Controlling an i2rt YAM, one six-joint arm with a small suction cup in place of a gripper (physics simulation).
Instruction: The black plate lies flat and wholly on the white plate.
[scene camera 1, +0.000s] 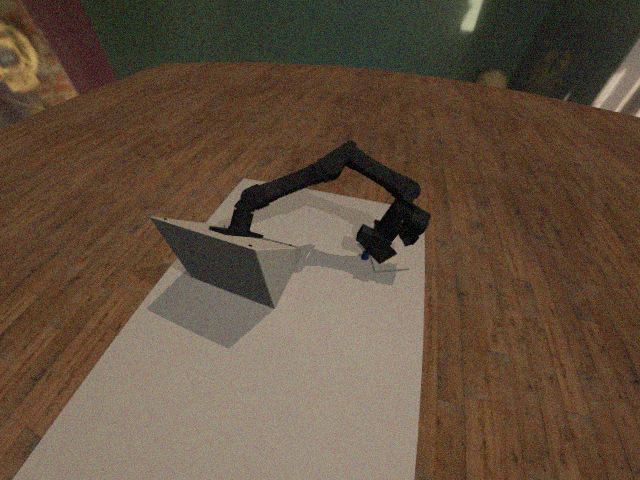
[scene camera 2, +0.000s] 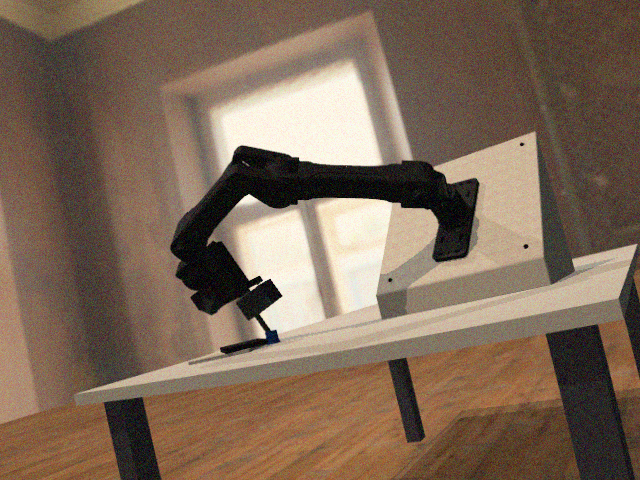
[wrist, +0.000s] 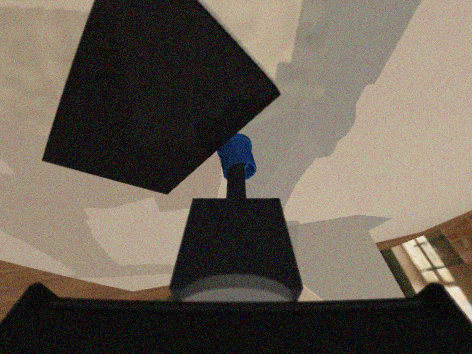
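Seen in the pictures: hand, its tool point: (scene camera 1: 362, 258) (wrist: 236, 147); arm's base, origin of its link: (scene camera 1: 238, 234) (scene camera 2: 457, 220).
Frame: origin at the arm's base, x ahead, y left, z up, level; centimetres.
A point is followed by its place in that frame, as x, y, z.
The black plate (wrist: 152, 95) @(43.3, 24.8, -14.0) (scene camera 2: 242, 345) @(36.7, 29.2, -14.1) is a thin dark square that lies flat on the white table (scene camera 1: 289, 392) @(32.9, -31.2, -15.5) (scene camera 2: 465, 320) @(-14.7, 38.5, -15.6). My blue suction cup (wrist: 236, 155) (scene camera 2: 272, 337) (scene camera 1: 365, 254) @(37.4, 18.9, -16.1) stands low on the table right at the plate's near edge. It touches the edge from the side and is not on the plate's top. A thin pale slab edge (scene camera 2: 204, 358) @(43.5, 33.6, -14.9) just beyond the black plate looks like the white plate. It barely stands out from the table, and I cannot tell whether the black plate overlaps it. In scene camera 1 the arm's head hides the black plate.
The arm's base is bolted to a grey wedge-shaped mount (scene camera 1: 222, 260) @(5.3, -12.6, 4.5) (scene camera 2: 506, 207) @(-10.1, -0.4, -0.3) on the table. The table's right edge (scene camera 1: 419, 330) @(61.7, -1.1, -15.6) runs close to the suction cup, with wooden floor (scene camera 1: 516, 310) below.
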